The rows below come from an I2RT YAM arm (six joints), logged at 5 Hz.
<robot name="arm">
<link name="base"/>
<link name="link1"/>
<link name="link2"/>
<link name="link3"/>
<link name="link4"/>
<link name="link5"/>
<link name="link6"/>
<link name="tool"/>
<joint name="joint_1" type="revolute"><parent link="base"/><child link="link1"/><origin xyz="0.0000 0.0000 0.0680" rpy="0.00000 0.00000 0.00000"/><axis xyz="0 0 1"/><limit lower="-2.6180" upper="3.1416"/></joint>
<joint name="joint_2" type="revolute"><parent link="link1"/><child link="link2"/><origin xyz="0.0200 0.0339 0.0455" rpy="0.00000 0.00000 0.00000"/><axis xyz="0 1 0"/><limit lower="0.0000" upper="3.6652"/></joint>
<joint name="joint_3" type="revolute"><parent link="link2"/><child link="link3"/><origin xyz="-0.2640 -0.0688 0.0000" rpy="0.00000 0.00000 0.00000"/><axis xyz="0 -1 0"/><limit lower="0.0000" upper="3.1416"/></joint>
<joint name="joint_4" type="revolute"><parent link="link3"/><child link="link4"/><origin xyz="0.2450 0.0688 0.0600" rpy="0.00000 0.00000 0.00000"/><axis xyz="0 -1 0"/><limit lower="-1.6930" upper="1.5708"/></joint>
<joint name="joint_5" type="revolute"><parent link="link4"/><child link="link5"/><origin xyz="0.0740 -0.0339 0.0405" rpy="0.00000 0.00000 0.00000"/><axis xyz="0 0 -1"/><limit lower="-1.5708" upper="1.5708"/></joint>
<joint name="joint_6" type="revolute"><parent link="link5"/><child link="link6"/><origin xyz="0.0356 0.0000 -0.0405" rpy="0.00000 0.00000 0.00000"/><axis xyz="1 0 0"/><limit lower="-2.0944" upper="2.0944"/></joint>
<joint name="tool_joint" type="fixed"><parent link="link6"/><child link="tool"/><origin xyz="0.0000 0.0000 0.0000" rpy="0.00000 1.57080 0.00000"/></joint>
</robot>
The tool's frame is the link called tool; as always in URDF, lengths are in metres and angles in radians.
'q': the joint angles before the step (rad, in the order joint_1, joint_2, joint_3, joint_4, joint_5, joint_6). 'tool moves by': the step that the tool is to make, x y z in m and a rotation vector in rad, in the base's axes. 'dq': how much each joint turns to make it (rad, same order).
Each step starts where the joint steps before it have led.
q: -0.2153 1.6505 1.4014 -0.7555 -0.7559 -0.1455
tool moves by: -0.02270 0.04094 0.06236 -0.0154 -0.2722 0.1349
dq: 0.1071 -0.1610 0.0164 0.0904 -0.0401 -0.0046
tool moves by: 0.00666 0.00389 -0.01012 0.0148 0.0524 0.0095
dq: 0.0138 0.0320 0.0015 -0.0131 -0.0034 0.0140
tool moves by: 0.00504 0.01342 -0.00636 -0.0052 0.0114 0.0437
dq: 0.0420 0.0210 -0.0004 0.0048 0.0030 -0.0078
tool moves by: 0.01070 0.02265 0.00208 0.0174 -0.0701 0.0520
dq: 0.0675 0.0195 0.0000 0.1140 -0.0014 0.0346
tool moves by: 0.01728 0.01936 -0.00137 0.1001 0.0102 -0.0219
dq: 0.0526 0.0430 -0.0004 0.1659 -0.0004 0.1792
